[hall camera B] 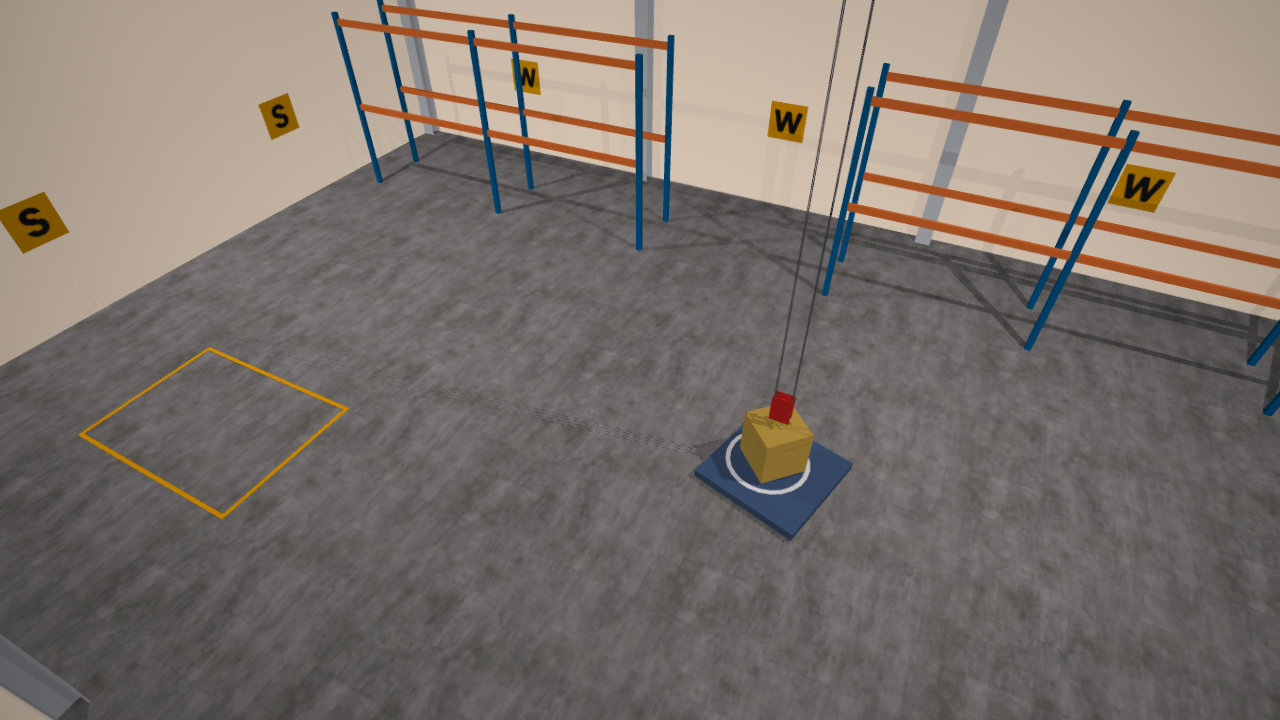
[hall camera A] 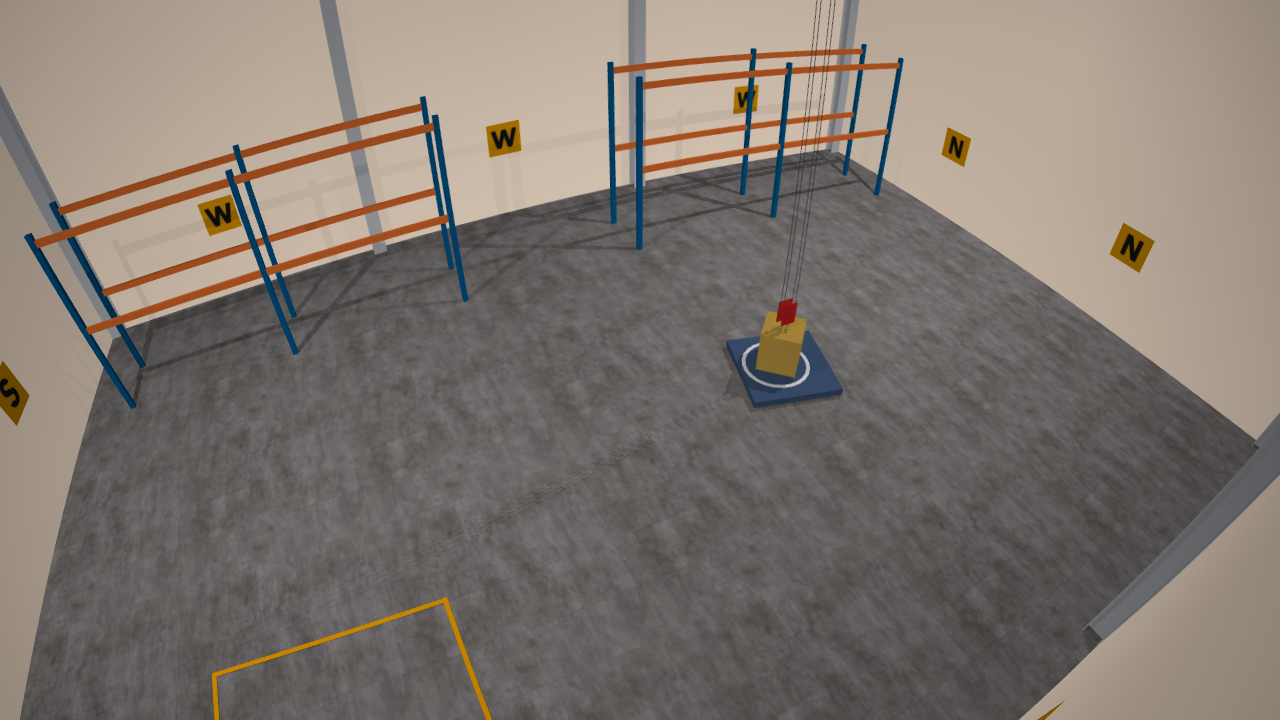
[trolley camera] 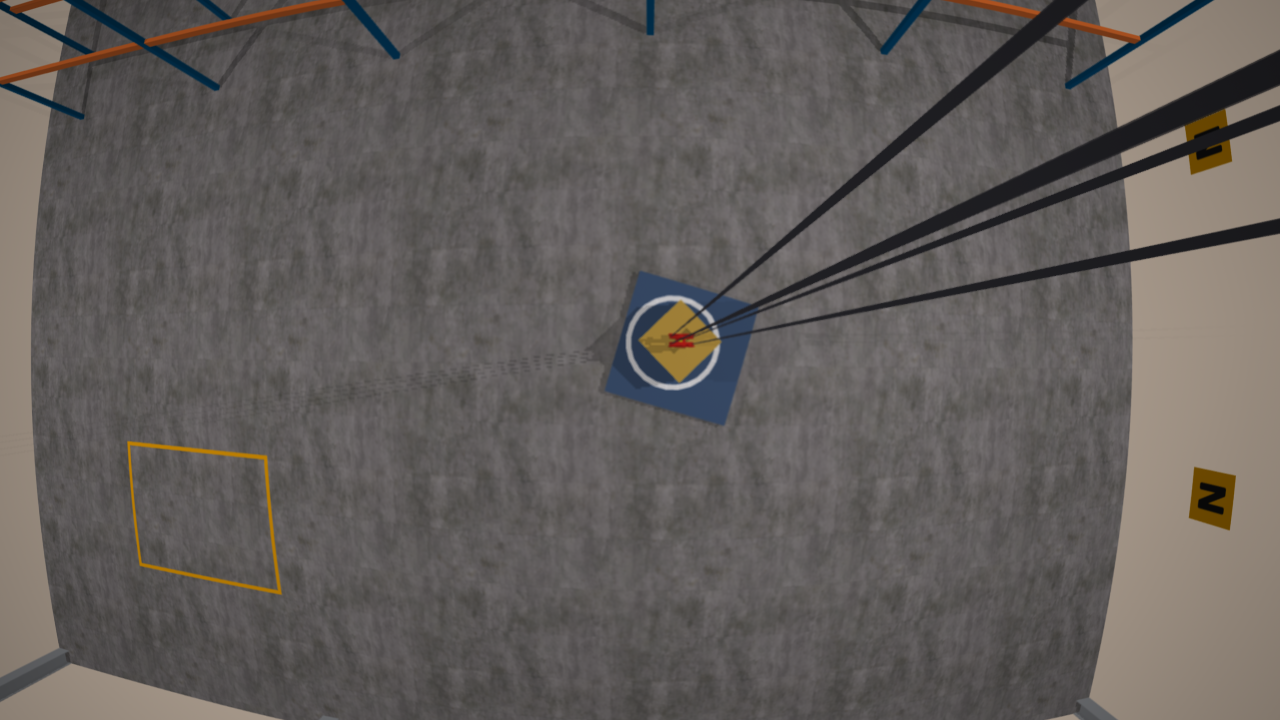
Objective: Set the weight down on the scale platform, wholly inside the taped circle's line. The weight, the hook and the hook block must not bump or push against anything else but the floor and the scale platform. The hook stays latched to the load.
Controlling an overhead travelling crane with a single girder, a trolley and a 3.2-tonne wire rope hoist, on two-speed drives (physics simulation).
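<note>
The yellow weight [hall camera A: 778, 355] [hall camera B: 789, 461] [trolley camera: 677, 364] is upright at the blue scale platform [hall camera A: 819, 382] [hall camera B: 805, 505] [trolley camera: 716, 402]. Its base appears within the white taped circle [hall camera A: 743, 362] [hall camera B: 771, 490] [trolley camera: 628, 342], close to the line on one side. In the trolley view its right corner overlaps the line. Whether its base touches the platform or hangs slightly above, I cannot tell. My hook [hall camera A: 785, 329] [hall camera B: 775, 424] is latched to the weight's top. The red hook block [hall camera A: 786, 311] [hall camera B: 782, 407] [trolley camera: 681, 340] is just above it and hides the hook from overhead. The ropes look straight.
One blue-and-orange rack [hall camera A: 282, 322] [hall camera B: 639, 152] stands along the W wall toward the S side. Another rack [hall camera A: 639, 205] [hall camera B: 834, 250] stands toward the N side. Both are apart from the weight. A yellow floor outline [hall camera A: 331, 636] [hall camera B: 152, 475] [trolley camera: 196, 450] lies far from the platform.
</note>
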